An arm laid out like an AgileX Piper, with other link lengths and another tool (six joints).
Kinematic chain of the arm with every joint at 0, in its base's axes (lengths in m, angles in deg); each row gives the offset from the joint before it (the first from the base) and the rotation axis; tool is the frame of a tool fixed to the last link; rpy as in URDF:
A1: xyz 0 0 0.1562 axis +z
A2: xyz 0 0 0 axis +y
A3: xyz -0.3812 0 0.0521 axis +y
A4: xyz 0.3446 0 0.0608 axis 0.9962 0 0.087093
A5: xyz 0 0 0 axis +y
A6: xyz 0.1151 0 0.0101 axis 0.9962 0 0.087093
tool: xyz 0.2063 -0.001 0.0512 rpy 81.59 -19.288 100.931
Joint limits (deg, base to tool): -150..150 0..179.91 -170..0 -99.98..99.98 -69.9..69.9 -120..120
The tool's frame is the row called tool.
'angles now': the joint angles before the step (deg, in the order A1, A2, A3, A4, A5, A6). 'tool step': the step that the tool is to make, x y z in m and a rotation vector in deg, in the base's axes. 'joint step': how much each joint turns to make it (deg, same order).
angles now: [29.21 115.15 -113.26 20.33 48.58 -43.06]
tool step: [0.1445 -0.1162 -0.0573 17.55 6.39 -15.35]
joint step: [-14.84 9.91 0.00 24.41 -8.77 -7.94]
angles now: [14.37 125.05 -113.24 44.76 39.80 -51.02]
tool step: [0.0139 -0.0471 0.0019 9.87 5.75 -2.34]
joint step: [-6.13 1.39 0.11 11.92 5.38 -2.30]
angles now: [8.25 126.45 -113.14 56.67 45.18 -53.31]
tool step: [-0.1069 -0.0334 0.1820 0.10 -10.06 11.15]
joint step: [-6.19 -14.77 -0.02 2.77 17.14 -6.45]
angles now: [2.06 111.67 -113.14 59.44 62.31 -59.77]
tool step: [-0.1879 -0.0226 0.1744 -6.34 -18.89 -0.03]
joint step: [-1.00 -28.54 12.45 -4.49 0.79 -4.10]
